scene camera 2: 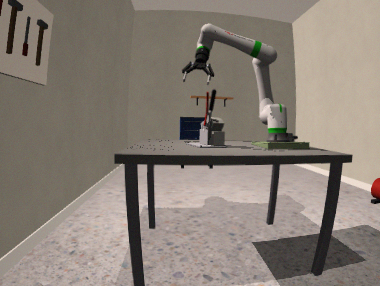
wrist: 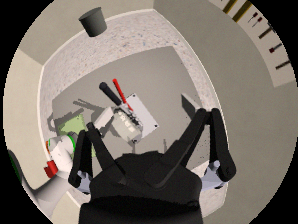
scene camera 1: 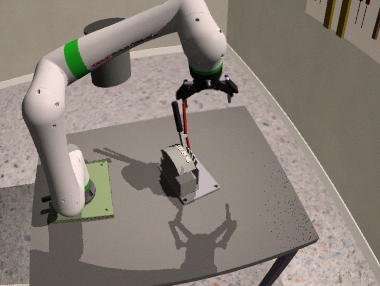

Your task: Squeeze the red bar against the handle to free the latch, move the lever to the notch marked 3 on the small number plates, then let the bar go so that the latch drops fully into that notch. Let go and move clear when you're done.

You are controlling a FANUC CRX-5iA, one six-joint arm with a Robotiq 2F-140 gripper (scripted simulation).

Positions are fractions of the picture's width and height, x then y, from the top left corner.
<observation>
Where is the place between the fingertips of the gripper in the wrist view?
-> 0.49, 0.48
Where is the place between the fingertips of the gripper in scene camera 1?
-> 0.55, 0.35
</observation>
